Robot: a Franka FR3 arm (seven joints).
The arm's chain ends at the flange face. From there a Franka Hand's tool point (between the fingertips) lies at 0.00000 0.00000 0.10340 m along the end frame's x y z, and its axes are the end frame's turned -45 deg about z.
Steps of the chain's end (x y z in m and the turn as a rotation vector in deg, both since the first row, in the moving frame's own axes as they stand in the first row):
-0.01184 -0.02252 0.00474 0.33 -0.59 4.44
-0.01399 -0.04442 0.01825 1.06 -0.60 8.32
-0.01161 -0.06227 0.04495 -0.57 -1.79 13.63
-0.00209 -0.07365 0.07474 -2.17 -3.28 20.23
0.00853 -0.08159 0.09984 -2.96 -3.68 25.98
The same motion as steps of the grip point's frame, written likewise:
0.00727 -0.02548 0.00473 0.65 -0.18 4.44
0.02226 -0.04337 0.01823 1.17 0.33 8.32
0.03302 -0.05414 0.04489 0.86 -1.67 13.63
0.04404 -0.05616 0.07450 0.78 -3.85 20.23
0.05575 -0.05444 0.09949 0.51 -4.70 25.98

